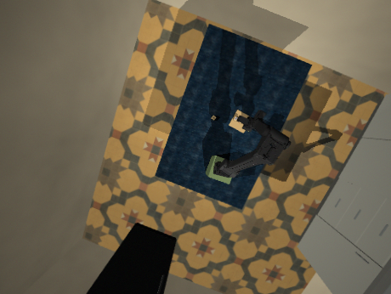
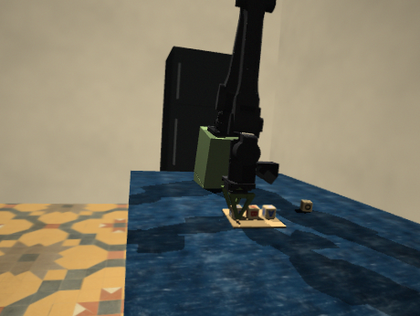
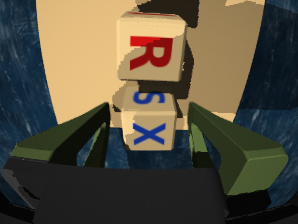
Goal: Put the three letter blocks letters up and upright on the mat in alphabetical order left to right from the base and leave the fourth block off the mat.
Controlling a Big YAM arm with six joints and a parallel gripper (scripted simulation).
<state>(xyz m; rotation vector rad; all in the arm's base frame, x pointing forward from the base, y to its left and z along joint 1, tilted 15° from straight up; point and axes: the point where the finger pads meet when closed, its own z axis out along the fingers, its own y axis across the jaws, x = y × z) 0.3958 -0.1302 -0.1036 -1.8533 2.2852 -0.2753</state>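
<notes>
Right now the tan mat is 10 mm ahead of my hand, 50 mm to the left of it and 20 mm below it.
</notes>
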